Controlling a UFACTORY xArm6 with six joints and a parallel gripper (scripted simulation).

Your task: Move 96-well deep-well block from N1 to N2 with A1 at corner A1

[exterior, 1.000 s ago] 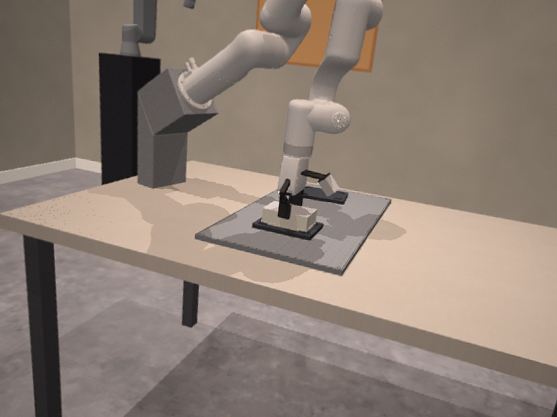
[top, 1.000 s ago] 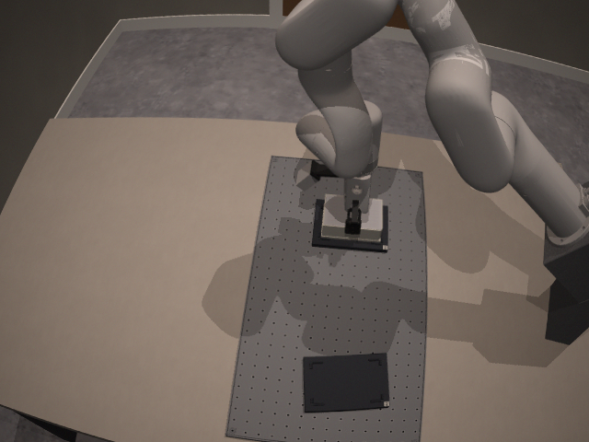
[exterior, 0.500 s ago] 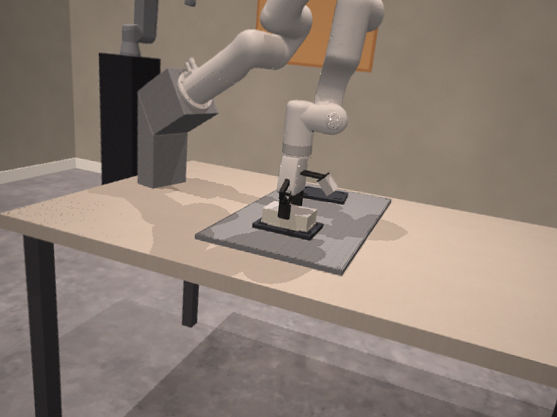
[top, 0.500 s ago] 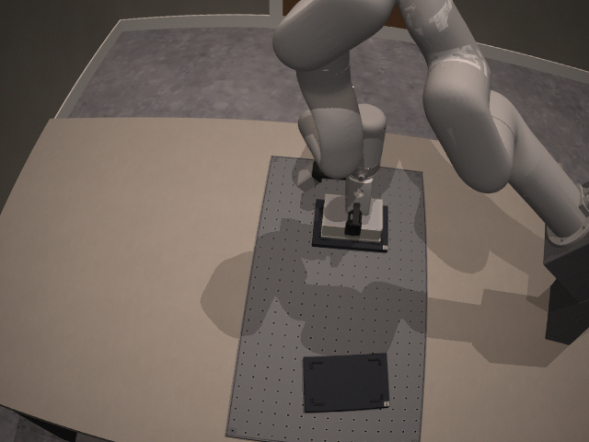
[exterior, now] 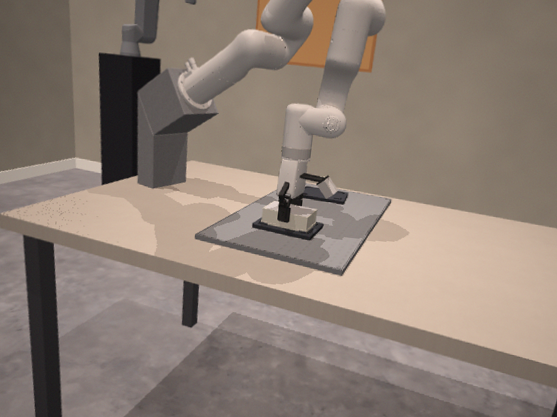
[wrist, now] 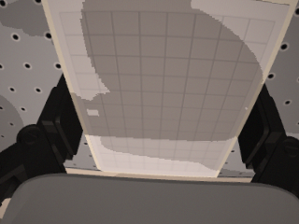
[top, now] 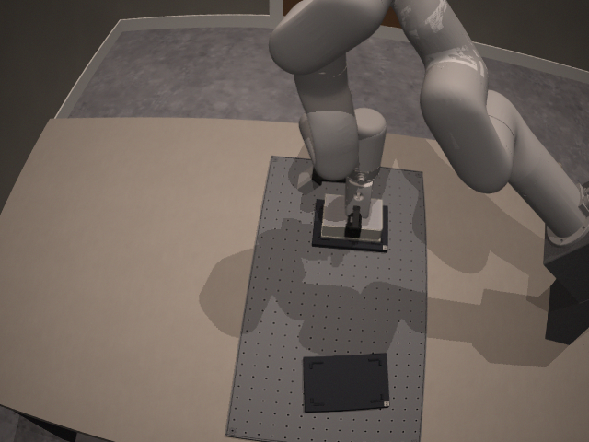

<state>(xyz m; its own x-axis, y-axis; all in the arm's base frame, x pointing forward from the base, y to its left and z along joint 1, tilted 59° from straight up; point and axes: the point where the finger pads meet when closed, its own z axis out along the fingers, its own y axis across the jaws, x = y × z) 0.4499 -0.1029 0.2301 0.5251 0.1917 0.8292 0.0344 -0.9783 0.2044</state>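
Now: hand 10 mm above the 96-well deep-well block. The rest, counted from my hand: plate nest N2: 370 mm to the left, 40 mm behind, 30 mm below; then plate nest N1: 30 mm below; then white corner mark: 410 mm to the left, 120 mm behind, 30 mm below.
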